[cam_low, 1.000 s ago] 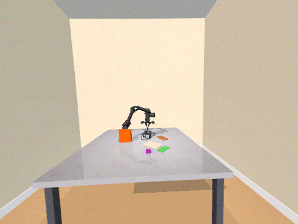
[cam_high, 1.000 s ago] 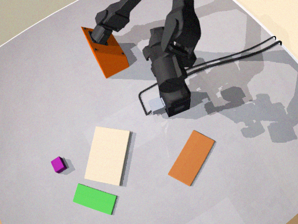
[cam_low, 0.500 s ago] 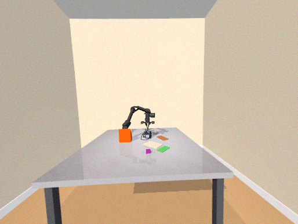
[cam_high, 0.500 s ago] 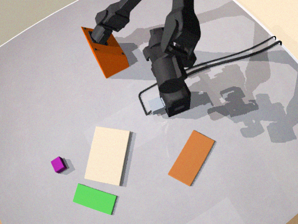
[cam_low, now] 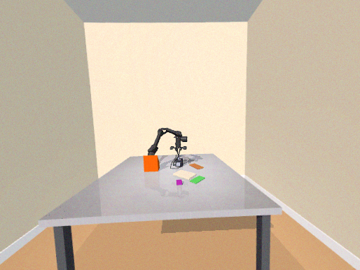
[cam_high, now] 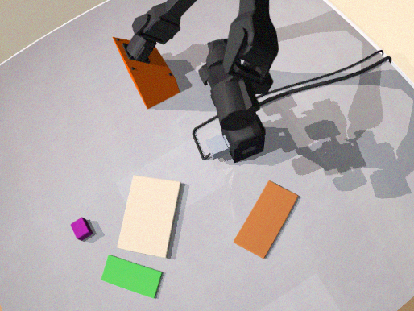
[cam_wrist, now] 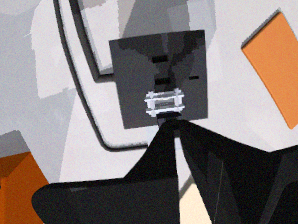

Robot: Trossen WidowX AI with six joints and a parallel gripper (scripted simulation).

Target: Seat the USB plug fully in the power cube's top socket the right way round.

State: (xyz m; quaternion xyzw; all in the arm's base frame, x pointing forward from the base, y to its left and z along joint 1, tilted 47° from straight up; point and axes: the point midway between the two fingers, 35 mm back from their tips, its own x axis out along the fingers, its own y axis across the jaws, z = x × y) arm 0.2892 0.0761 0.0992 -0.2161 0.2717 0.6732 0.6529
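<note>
The dark USB plug lies 20 mm below my gripper tip. From my gripper tip the other things lie so: white-framed socket: 60 mm below; then orange plastic piece: 190 mm ahead, 120 mm below, 20 mm to the right; then cream slab: 250 mm to the right, 120 mm below, 70 mm ahead.
</note>
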